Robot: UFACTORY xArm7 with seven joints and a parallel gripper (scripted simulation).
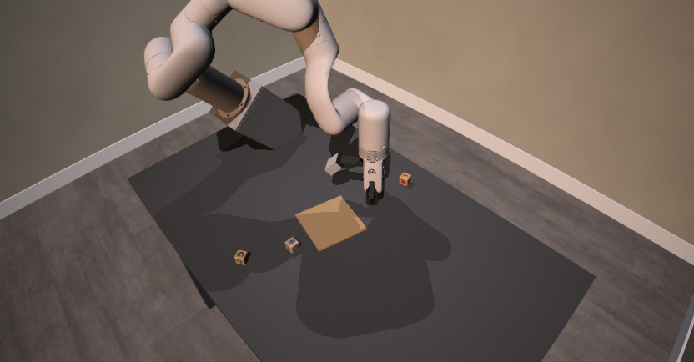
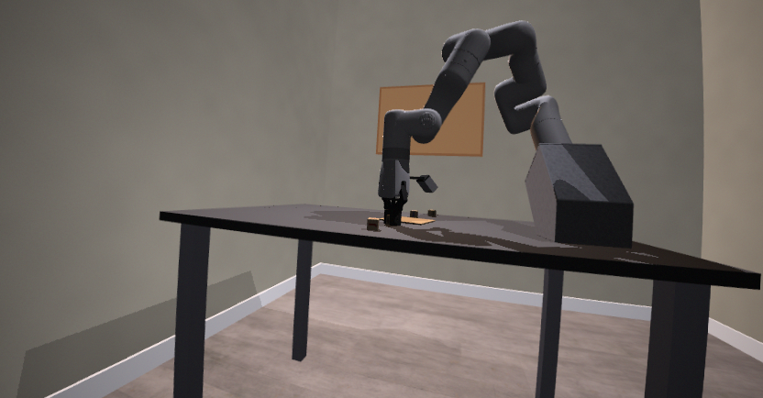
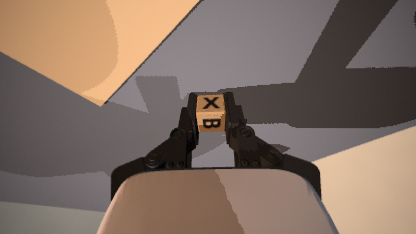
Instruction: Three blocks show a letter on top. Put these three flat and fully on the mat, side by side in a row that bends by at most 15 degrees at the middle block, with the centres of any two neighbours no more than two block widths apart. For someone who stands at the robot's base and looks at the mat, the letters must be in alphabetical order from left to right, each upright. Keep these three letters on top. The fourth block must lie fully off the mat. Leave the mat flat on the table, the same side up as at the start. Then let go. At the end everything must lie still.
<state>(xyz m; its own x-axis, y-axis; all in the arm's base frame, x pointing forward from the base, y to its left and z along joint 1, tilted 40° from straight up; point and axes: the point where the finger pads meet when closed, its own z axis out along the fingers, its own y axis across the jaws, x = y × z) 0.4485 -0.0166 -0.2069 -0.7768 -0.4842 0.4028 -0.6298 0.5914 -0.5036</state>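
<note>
The tan mat lies 2 cm behind my hand, 14 cm to the right of it and 2 cm below it.
</note>
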